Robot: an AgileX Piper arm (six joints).
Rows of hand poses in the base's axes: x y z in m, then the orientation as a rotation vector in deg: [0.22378 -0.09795 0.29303 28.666 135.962 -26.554]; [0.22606 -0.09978 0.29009 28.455 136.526 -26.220]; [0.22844 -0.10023 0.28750 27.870 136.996 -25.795]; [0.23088 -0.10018 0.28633 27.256 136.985 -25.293]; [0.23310 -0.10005 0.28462 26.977 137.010 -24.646]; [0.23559 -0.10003 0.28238 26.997 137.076 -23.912]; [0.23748 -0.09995 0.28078 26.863 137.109 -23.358]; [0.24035 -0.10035 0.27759 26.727 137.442 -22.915]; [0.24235 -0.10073 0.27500 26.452 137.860 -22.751]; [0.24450 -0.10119 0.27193 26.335 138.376 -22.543]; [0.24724 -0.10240 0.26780 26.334 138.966 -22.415]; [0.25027 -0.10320 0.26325 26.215 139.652 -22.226]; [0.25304 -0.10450 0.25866 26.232 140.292 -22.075]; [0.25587 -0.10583 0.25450 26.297 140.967 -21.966]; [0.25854 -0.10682 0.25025 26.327 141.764 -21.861]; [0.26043 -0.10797 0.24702 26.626 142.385 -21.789]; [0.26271 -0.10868 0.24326 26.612 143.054 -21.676]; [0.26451 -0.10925 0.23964 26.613 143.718 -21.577]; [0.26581 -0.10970 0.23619 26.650 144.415 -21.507]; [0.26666 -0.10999 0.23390 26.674 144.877 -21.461]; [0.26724 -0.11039 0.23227 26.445 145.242 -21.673]
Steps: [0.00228 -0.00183 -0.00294 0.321 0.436 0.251]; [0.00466 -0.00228 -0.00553 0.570 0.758 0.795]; [0.00710 -0.00223 -0.00670 0.729 0.607 1.376]; [0.00932 -0.00210 -0.00841 1.089 0.454 1.757]; [0.01181 -0.00208 -0.01065 1.603 0.318 1.947]; [0.01370 -0.00200 -0.01225 1.945 0.202 2.197]; [0.01657 -0.00240 -0.01544 2.295 0.401 2.418]; [0.01857 -0.00278 -0.01803 2.443 0.755 2.661]; [0.02072 -0.00324 -0.02110 2.690 1.191 2.802]; [0.02346 -0.00445 -0.02523 2.936 1.718 2.836]; [0.02649 -0.00525 -0.02978 3.215 2.321 2.970]; [0.02926 -0.00655 -0.03437 3.494 2.891 2.996]; [0.03209 -0.00788 -0.03853 3.766 3.504 2.974]; [0.03476 -0.00887 -0.04278 4.059 4.235 2.975]; [0.03665 -0.01002 -0.04601 4.354 4.807 2.778]; [0.03893 -0.01073 -0.04977 4.604 5.415 2.812]; [0.04073 -0.01130 -0.05339 4.847 6.022 2.831]; [0.04203 -0.01175 -0.05684 5.088 6.668 2.816]; [0.04288 -0.01204 -0.05913 5.248 7.096 2.805]; [0.04346 -0.01244 -0.06076 5.145 7.497 2.905]
